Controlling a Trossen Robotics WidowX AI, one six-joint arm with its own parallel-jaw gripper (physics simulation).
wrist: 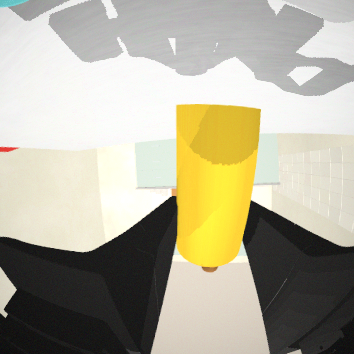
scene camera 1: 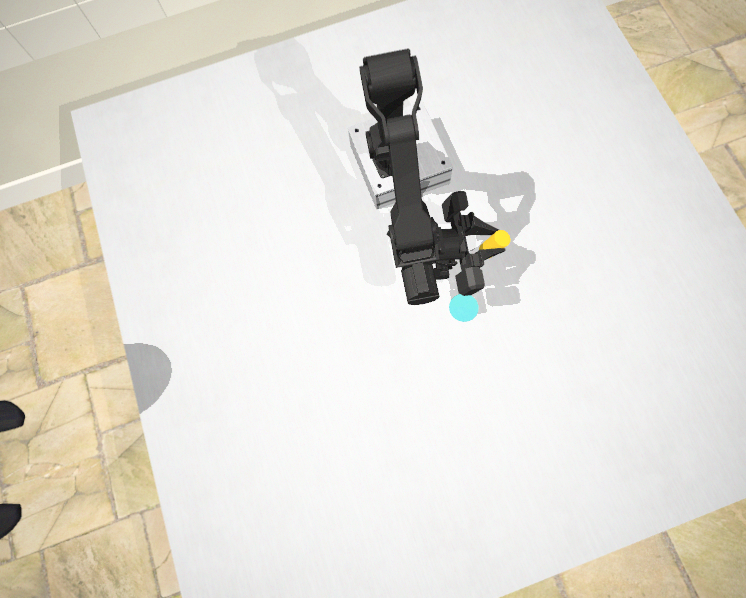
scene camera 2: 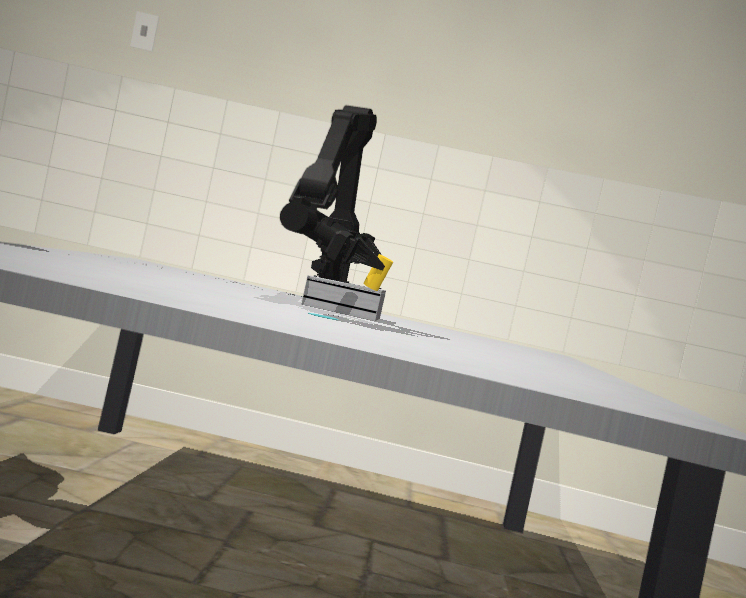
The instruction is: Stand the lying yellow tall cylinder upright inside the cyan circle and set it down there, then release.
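Pixels of known places: gripper, fingertip midpoint: (wrist: 208,204) (scene camera 1: 502,241) (scene camera 2: 386,268); arm's base at its link origin: (scene camera 1: 389,161) (scene camera 2: 334,280).
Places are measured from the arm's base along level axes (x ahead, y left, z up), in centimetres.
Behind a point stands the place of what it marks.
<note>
The yellow tall cylinder (scene camera 1: 501,239) @(x 27.3, y 11.5, z 6.9 cm) (scene camera 2: 377,274) @(x 28.3, y 10.8, z 3.2 cm) (wrist: 218,175) @(x 26.5, y 9.0, z 3.1 cm) is held off the table, near upright but leaning somewhat. My gripper (scene camera 1: 497,243) @(x 27.1, y 12.2, z 4.8 cm) (scene camera 2: 380,264) @(x 27.1, y 12.2, z 4.8 cm) (wrist: 208,204) @(x 27.1, y 12.2, z 4.8 cm) is shut on it, with one finger on each side. The cyan circle (scene camera 1: 463,308) @(x 33.7, y 2.5, z -6.9 cm) (scene camera 2: 323,317) @(x 35.8, y 3.0, z -7.0 cm) lies flat on the table. In scene camera 1 it is below and left of the cylinder, apart from it; in scene camera 2 it is lower left. A part of the circle (wrist: 11,2) shows at the wrist view's top left corner.
The white table (scene camera 1: 311,436) @(x 46.2, y -35.1, z -6.9 cm) (scene camera 2: 249,336) @(x 85.0, y -0.4, z -8.4 cm) carries the arm's base (scene camera 1: 435,163) @(x 4.3, y 8.5, z 0.2 cm) (scene camera 2: 317,292) @(x 6.1, y -2.6, z -3.5 cm), which is close to the gripper. Arm shadows fall around the circle. Dark shoes (scene camera 1: 8,416) show on the floor at the left. A tiled wall (scene camera 2: 460,199) stands behind.
</note>
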